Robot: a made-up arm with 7 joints.
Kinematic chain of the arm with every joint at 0, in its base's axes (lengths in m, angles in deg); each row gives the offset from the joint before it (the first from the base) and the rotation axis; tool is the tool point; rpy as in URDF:
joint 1: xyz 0 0 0.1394 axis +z
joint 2: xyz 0 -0.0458 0.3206 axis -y
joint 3: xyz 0 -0.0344 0.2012 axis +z
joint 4: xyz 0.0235 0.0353 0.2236 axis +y
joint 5: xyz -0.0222 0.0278 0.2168 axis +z
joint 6: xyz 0 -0.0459 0.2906 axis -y
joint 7: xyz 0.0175 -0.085 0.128 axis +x
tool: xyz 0 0 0 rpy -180 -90 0
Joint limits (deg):
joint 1: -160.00..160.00
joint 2: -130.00..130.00
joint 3: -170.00..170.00
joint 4: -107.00..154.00
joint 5: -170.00..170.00
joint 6: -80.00..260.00
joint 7: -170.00..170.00
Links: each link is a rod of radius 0.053 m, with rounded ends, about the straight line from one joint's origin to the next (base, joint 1, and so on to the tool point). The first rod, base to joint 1, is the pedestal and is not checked.
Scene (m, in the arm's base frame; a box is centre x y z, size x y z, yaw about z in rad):
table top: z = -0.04
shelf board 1: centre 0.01 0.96 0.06 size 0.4 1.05 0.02 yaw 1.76
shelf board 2: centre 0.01 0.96 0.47 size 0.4 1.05 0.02 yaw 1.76
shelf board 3: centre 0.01 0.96 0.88 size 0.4 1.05 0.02 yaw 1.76
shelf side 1: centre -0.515 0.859 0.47 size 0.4 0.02 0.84 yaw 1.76
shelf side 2: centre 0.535 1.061 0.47 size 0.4 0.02 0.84 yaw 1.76
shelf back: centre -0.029 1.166 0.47 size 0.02 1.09 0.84 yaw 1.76
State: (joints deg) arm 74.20 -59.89 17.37 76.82 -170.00 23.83 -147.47
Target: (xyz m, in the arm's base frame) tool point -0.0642 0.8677 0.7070
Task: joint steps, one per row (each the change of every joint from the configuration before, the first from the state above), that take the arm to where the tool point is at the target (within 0.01 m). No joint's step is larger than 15 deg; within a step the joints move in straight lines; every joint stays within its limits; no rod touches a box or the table.
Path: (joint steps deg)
1: -5.11 6.81 0.89 12.49 0.00 4.68 0.00
2: -5.12 6.81 0.89 12.49 0.00 4.67 0.00
3: -5.11 6.81 0.89 12.48 0.00 4.68 0.00
4: -0.53 12.89 -0.70 -0.21 0.00 2.42 0.00
5: -0.54 12.89 -0.71 -0.20 0.00 2.42 0.00
6: -0.53 12.89 -0.71 -0.21 0.00 2.43 0.00
7: -0.54 12.89 -0.70 -0.21 0.00 2.42 0.00
8: 3.68 -12.79 1.54 -11.84 0.55 -6.23 0.00
9: 3.67 -12.80 1.54 -11.85 0.55 -6.22 0.00
10: 3.67 -12.79 1.54 -11.84 0.56 -6.23 0.00
11: 3.67 -12.79 1.54 -11.85 0.55 -6.23 0.00

